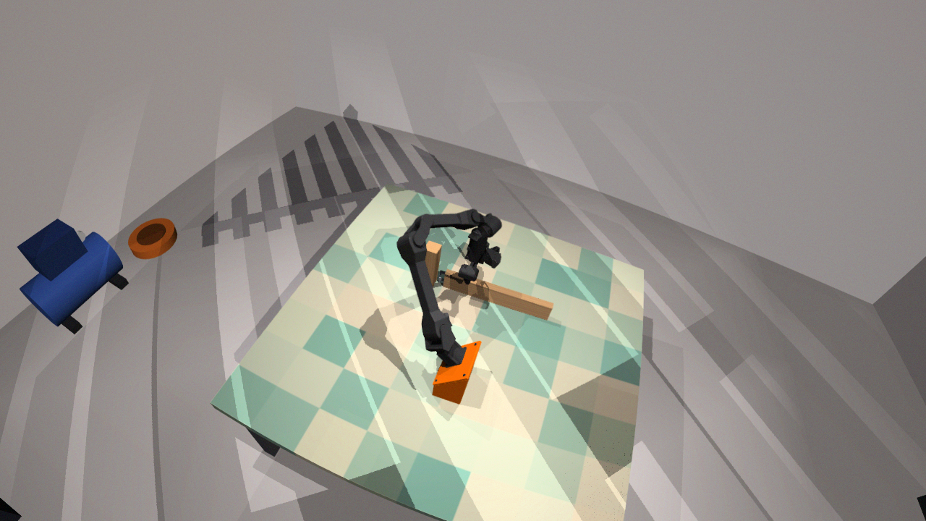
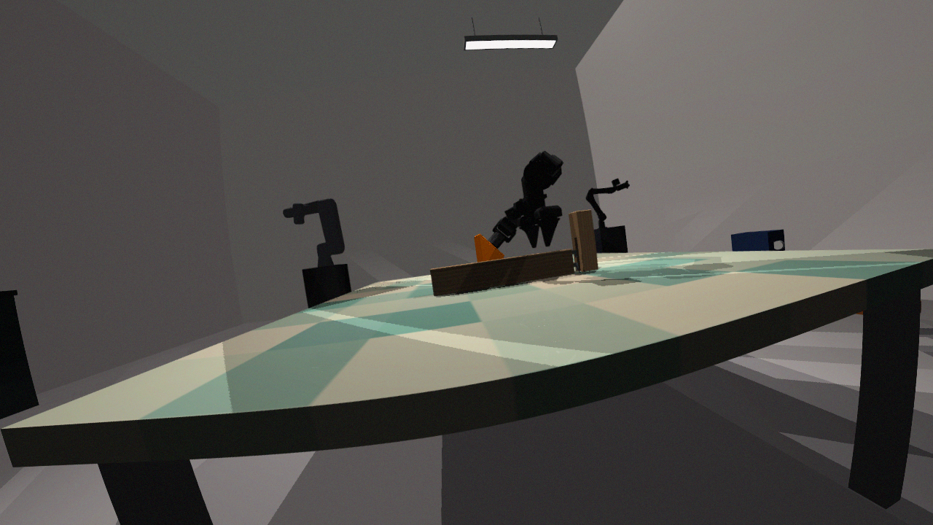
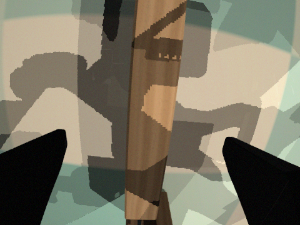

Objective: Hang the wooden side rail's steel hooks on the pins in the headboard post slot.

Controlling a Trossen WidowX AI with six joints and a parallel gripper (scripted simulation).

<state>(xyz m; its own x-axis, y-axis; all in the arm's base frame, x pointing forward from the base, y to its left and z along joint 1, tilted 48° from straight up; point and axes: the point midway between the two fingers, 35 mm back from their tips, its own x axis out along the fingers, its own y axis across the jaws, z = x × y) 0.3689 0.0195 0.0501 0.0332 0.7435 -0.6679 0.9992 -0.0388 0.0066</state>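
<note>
Right now my gripper tip is 1 cm past the headboard post and 15 cm to the right of it.
</note>
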